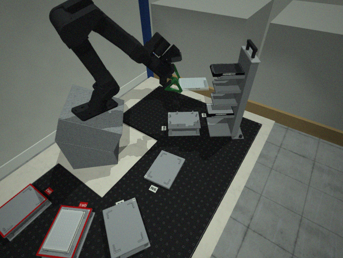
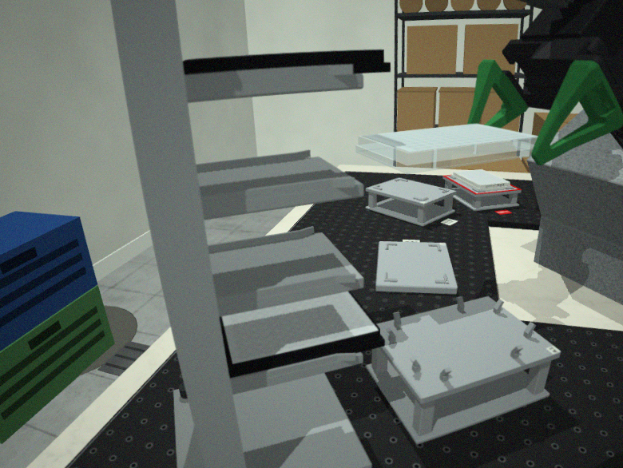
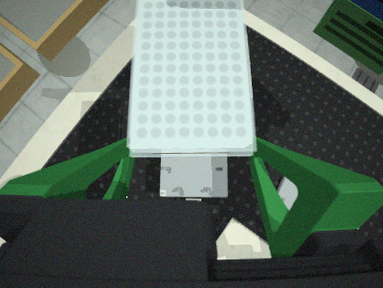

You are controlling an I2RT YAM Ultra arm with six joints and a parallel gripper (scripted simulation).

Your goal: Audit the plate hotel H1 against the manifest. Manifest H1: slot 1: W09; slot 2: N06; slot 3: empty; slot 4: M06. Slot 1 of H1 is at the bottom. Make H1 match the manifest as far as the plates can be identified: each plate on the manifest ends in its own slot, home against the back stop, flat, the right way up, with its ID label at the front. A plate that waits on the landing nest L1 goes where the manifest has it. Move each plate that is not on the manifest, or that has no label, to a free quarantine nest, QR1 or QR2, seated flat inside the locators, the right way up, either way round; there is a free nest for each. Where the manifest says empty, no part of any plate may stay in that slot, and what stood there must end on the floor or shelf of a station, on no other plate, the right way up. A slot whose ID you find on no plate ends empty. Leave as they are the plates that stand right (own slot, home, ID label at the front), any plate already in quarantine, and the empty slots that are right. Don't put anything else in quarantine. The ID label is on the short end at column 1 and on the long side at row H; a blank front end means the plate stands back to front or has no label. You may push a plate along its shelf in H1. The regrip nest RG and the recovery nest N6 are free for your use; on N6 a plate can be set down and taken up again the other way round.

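Right now my hand is 5 cm short of the clear plate and 4 cm to the right of it. Round my hand: plate hotel H1 (23 cm ahead, 16 cm to the left, 6 cm below); H1 tag (6 cm ahead, 16 cm to the left, 26 cm below); regrip nest RG (2 cm ahead, 1 cm to the left, 21 cm below).
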